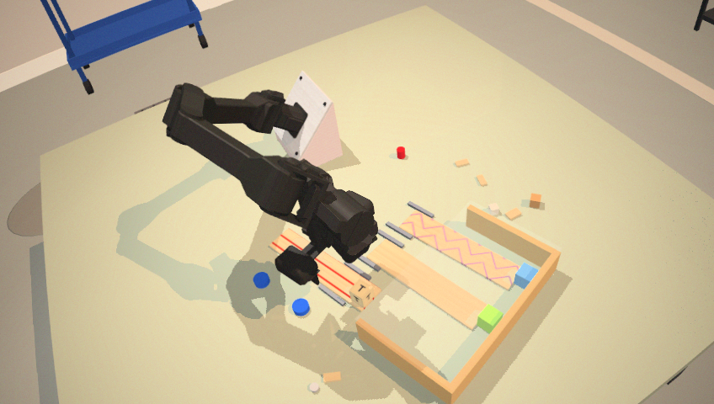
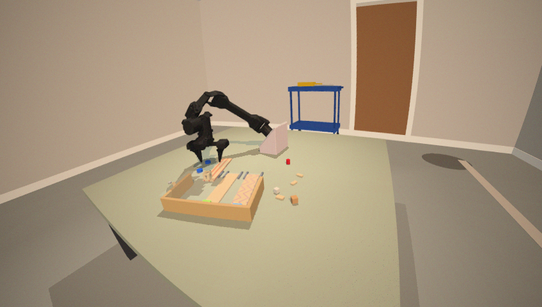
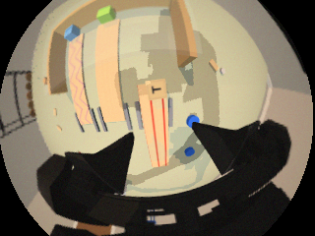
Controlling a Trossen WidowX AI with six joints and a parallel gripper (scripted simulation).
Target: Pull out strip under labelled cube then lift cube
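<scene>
The labelled cube lies 5 cm ahead of my gripper tip, 4 cm below it and 2 cm to the left of it. Also, from my gripper tip: strip (6 cm below, 5 cm behind, 1 cm to the right).
</scene>
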